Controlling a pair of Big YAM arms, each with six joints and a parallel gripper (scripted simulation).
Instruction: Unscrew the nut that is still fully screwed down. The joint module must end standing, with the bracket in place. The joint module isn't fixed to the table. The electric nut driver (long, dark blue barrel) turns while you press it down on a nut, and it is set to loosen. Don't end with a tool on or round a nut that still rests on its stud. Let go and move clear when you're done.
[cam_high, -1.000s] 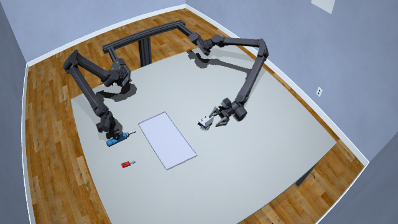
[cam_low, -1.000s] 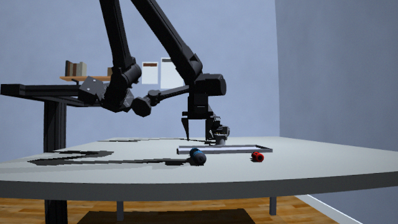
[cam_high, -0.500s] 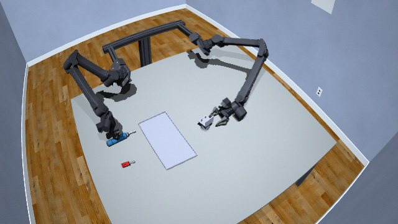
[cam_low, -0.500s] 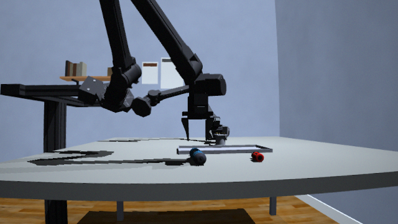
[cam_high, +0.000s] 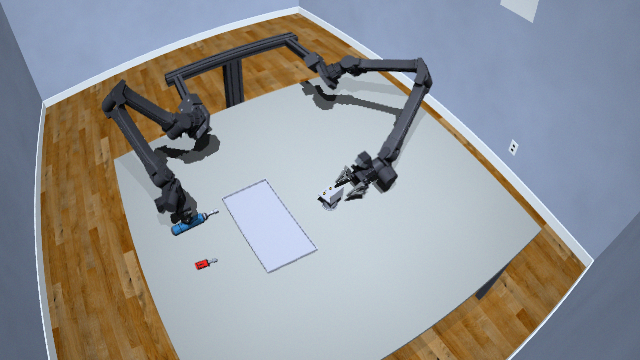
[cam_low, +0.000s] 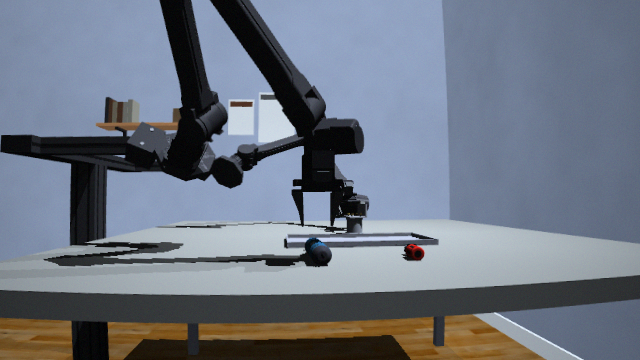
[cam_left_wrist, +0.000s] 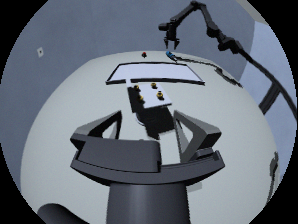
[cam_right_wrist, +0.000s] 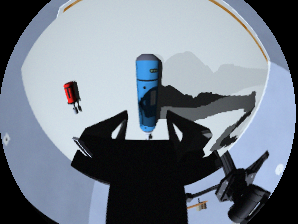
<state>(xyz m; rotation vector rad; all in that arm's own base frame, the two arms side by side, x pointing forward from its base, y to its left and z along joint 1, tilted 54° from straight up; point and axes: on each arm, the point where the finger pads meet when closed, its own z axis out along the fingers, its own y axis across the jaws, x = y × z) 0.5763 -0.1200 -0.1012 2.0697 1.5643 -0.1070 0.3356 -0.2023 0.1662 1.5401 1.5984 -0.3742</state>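
Now: the bracket 6 cm to the right of my left hand. From my left hand the other things lie so: red tool: 3 cm ahead, 64 cm to the right, 5 cm below.
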